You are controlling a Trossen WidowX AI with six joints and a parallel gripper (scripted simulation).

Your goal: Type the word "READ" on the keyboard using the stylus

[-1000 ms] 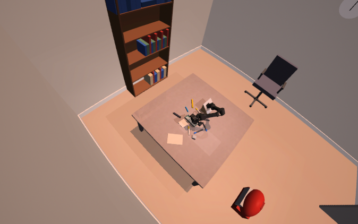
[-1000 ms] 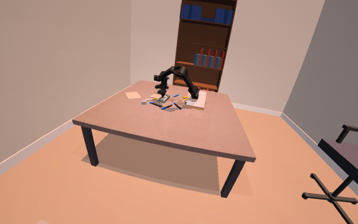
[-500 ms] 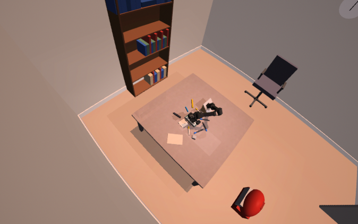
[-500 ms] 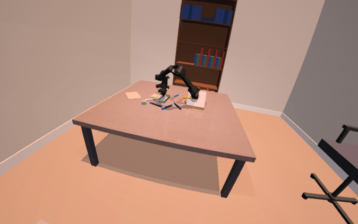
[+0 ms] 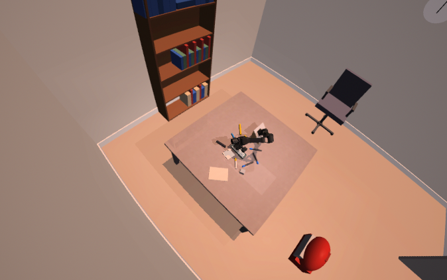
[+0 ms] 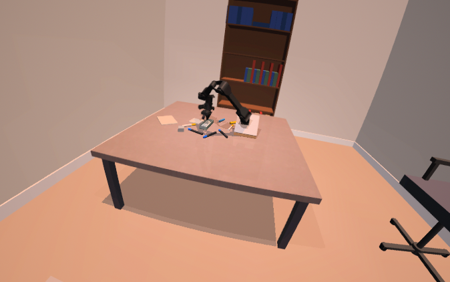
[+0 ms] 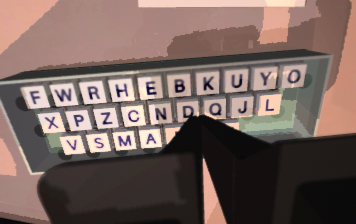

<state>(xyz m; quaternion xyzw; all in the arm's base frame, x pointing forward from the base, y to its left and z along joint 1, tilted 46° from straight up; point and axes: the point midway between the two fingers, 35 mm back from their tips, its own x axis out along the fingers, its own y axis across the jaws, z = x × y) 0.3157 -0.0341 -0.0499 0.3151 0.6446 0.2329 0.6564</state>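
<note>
The blue stylus lies 90 mm behind my gripper tip, 120 mm to the right of it and 30 mm below it. The rest, counted from my gripper tip: yellow pen: 250 mm behind, 150 mm to the right, 30 mm below; then grey eraser: 160 mm ahead, 200 mm to the left, 30 mm below; then dark cylinder: 70 mm ahead, 180 mm to the right, 30 mm below.
</note>
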